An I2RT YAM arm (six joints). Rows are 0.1 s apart.
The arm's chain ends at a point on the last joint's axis. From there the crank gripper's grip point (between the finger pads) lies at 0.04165 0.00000 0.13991 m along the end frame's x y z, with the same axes.
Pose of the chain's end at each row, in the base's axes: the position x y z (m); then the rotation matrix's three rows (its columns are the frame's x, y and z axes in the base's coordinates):
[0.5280 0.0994 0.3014], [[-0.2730 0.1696 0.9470], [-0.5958 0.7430 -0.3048], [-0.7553 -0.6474 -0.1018]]
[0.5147 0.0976 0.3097], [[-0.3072 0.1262 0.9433], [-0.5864 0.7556 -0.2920], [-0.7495 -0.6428 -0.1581]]
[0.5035 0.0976 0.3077], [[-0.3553 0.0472 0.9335], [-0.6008 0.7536 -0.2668], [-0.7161 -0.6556 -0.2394]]
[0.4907 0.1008 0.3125], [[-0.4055 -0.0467 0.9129], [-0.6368 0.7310 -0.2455], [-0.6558 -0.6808 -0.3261]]
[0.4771 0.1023 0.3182], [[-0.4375 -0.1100 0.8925], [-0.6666 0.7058 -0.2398], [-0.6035 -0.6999 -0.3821]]
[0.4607 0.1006 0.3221], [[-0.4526 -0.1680 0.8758], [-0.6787 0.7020 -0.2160], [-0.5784 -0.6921 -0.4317]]
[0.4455 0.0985 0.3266], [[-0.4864 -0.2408 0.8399], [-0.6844 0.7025 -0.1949], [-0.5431 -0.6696 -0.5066]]
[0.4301 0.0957 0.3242], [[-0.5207 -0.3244 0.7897], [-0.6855 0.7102 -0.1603], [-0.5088 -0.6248 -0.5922]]
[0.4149 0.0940 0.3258], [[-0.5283 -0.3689 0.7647], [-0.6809 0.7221 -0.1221], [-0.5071 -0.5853 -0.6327]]
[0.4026 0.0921 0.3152], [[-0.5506 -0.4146 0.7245], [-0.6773 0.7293 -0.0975], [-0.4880 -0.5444 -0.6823]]
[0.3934 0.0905 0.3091], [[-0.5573 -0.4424 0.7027], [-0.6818 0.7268 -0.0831], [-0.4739 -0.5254 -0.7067]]
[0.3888 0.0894 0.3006], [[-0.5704 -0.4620 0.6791], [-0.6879 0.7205 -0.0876], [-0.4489 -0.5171 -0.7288]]
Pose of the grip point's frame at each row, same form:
[0.6491 0.0319 0.2557], [[-0.2730 0.1696 0.9470], [-0.5958 0.7430 -0.3048], [-0.7553 -0.6474 -0.1018]]
[0.6339 0.0323 0.2564], [[-0.3072 0.1262 0.9433], [-0.5864 0.7556 -0.2920], [-0.7495 -0.6428 -0.1581]]
[0.6193 0.0352 0.2444], [[-0.3553 0.0472 0.9335], [-0.6008 0.7536 -0.2668], [-0.7161 -0.6556 -0.2394]]
[0.6015 0.0399 0.2396], [[-0.4055 -0.0467 0.9129], [-0.6368 0.7310 -0.2455], [-0.6558 -0.6808 -0.3261]]
[0.5837 0.0410 0.2396], [[-0.4375 -0.1100 0.8925], [-0.6666 0.7058 -0.2398], [-0.6035 -0.6999 -0.3821]]
[0.5644 0.0421 0.2376], [[-0.4526 -0.1680 0.8758], [-0.6787 0.7020 -0.2160], [-0.5784 -0.6921 -0.4317]]
[0.5428 0.0427 0.2331], [[-0.4864 -0.2408 0.8399], [-0.6844 0.7025 -0.1949], [-0.5431 -0.6696 -0.5066]]
[0.5189 0.0447 0.2202], [[-0.5207 -0.3244 0.7897], [-0.6855 0.7102 -0.1603], [-0.5088 -0.6248 -0.5922]]
[0.4999 0.0486 0.2162], [[-0.5283 -0.3689 0.7647], [-0.6809 0.7221 -0.1221], [-0.5071 -0.5853 -0.6327]]
[0.4810 0.0502 0.1994], [[-0.5506 -0.4146 0.7245], [-0.6773 0.7293 -0.0975], [-0.4880 -0.5444 -0.6823]]
[0.4685 0.0505 0.1905], [[-0.5573 -0.4424 0.7027], [-0.6818 0.7268 -0.0831], [-0.4739 -0.5254 -0.7067]]
[0.4601 0.0485 0.1799], [[-0.5704 -0.4620 0.6791], [-0.6879 0.7205 -0.0876], [-0.4489 -0.5171 -0.7288]]

